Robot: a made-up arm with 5 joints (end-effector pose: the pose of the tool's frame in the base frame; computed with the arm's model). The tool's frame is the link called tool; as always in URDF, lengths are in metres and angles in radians.
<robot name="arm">
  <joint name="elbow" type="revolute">
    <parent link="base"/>
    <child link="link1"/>
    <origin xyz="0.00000 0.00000 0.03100" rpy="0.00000 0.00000 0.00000"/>
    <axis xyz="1 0 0"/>
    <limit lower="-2.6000" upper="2.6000" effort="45" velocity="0.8"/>
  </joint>
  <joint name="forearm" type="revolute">
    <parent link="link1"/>
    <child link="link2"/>
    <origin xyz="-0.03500 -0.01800 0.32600" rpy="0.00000 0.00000 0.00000"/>
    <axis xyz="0 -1 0"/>
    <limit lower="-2.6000" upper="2.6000" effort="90" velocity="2.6"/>
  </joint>
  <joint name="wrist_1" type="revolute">
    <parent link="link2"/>
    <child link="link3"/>
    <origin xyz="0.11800 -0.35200 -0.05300" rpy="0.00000 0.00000 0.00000"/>
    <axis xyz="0 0 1"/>
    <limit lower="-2.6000" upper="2.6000" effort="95" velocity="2.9"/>
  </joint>
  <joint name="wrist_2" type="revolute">
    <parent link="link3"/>
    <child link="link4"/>
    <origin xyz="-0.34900 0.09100 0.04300" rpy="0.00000 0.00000 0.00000"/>
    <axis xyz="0 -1 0"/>
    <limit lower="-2.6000" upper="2.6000" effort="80" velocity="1.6"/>
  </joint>
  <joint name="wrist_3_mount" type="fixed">
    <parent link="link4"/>
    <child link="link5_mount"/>
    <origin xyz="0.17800 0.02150 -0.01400" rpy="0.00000 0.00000 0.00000"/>
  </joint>
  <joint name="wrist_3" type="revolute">
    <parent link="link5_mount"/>
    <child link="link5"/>
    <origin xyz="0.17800 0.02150 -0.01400" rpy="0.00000 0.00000 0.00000"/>
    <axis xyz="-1 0 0"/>
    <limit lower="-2.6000" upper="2.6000" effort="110" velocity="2"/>
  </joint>
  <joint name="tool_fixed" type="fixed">
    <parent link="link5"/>
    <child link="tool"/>
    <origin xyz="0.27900 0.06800 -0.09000" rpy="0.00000 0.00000 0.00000"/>
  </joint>
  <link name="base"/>
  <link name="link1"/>
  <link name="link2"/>
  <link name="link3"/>
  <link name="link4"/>
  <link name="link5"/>
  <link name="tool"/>
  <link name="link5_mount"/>
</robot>
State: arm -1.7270 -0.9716 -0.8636 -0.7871 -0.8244
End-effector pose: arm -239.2 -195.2 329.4 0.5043 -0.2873 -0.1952 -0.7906
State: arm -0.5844 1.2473 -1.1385 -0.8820 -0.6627
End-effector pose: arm 582.7 33.5 585.1 0.8092 0.5035 -0.2768 -0.1228
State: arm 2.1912 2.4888 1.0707 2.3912 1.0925
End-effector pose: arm -107.7 781.2 -597.1 0.5473 0.3642 0.4688 0.5899
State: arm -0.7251 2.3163 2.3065 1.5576 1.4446
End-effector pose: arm -652.8 -383.0 472.0 0.3671 0.0297 0.6533 -0.6614
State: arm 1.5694 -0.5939 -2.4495 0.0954 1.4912
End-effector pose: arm -126.9 -326.2 -563.7 0.3409 -0.3047 0.8881 0.0478
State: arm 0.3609 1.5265 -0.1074 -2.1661 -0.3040
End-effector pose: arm 419.7 59.1 -300.0 0.8792 0.3582 0.3134 0.0235
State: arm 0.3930 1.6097 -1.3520 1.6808 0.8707
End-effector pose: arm -677.2 -243.9 432.6 0.0616 0.0079 0.2584 0.9640
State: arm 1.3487 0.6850 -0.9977 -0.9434 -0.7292
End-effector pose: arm 558.7 -143.4 -165.7 0.1418 0.9270 0.2079 -0.2783
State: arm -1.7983 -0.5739 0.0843 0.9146 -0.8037
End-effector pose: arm 360.3 638.1 5.3 0.8790 -0.4446 -0.0153 0.1715
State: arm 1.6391 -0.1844 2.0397 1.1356 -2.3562
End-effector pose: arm 129.9 -865.2 -607.4 0.6682 -0.2074 -0.0118 -0.7144
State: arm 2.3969 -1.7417 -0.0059 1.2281 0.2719
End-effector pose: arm 482.0 57.3 -193.9 0.4733 0.8435 0.0597 0.2469
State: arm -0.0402 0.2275 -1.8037 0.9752 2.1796
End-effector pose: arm -19.7 -373.9 886.9 0.0292 0.5854 -0.4720 0.6585
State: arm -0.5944 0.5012 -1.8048 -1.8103 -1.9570
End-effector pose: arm 629.1 -19.1 -8.7 0.0704 -0.8675 0.1931 0.4530
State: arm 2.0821 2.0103 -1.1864 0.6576 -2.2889
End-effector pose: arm -564.8 -159.3 -524.8 0.3981 0.0429 0.8467 0.3504
